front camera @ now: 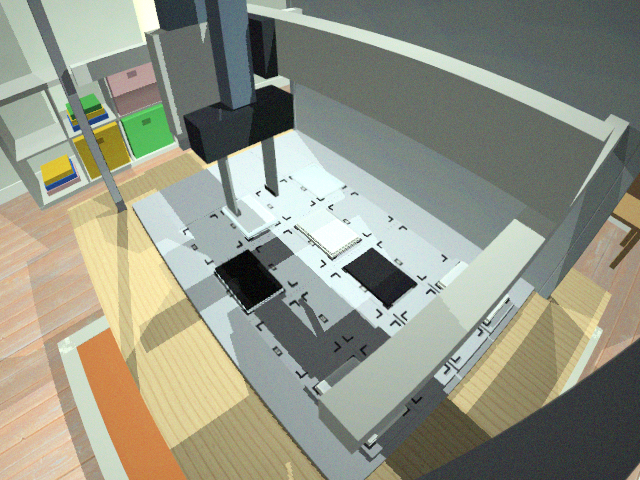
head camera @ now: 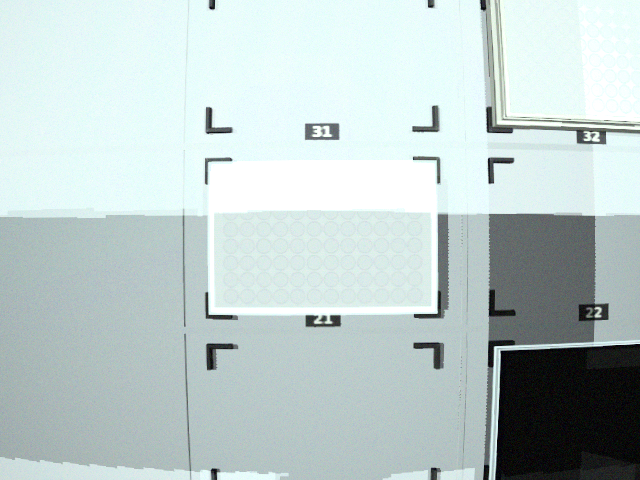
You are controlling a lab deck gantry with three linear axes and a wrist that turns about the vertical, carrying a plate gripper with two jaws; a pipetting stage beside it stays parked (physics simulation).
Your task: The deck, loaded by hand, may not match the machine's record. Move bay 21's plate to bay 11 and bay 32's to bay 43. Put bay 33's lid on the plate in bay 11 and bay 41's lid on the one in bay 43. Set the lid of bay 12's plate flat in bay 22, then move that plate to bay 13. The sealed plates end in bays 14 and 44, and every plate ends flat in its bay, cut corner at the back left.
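Where they show: gripper, fingertip midpoint: (front camera: 253,201); robot's base, link origin: (front camera: 184,231).
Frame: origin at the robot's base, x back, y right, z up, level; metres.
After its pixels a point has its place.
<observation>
My gripper (front camera: 255,203) {x -0.194, y -0.103, z 0.160 m} hangs over bay 21 in the front view, its jaws open wider than the plate's span and empty. Below it a pale plate (front camera: 254,221) {x -0.099, y -0.144, z 0.014 m} (head camera: 323,258) {x -0.064, y -0.139, z 0.014 m} with rows of wells lies in bay 21. A cream plate (front camera: 330,232) {x -0.240, y -0.255, z 0.014 m} (head camera: 547,67) {x -0.193, y -0.246, z 0.014 m} sits in bay 32, and a black-topped plate (front camera: 248,279) {x -0.235, y -0.041, z 0.017 m} (head camera: 568,413) {x -0.203, y -0.049, z 0.017 m} in bay 12. A flat black lid (front camera: 379,276) {x -0.395, y -0.253, z 0.008 m} lies in bay 33 and a pale lid (front camera: 317,179) {x -0.064, y -0.365, z 0.008 m} in bay 41. The cut corner of bay 21's plate cannot be made out. The jaws do not show in the head view.
A thick pale beam (front camera: 434,330) {x -0.621, y 0.010, z 0.400 m} crosses the deck's right part and hides bays. Pale items (front camera: 452,276) {x -0.505, y -0.353, z 0.029 m} (front camera: 323,386) {x -0.503, y -0.010, z 0.029 m} show partly beside it. A tall wall (front camera: 403,103) stands behind the deck. Shelves with bins (front camera: 147,129) stand at the back left.
</observation>
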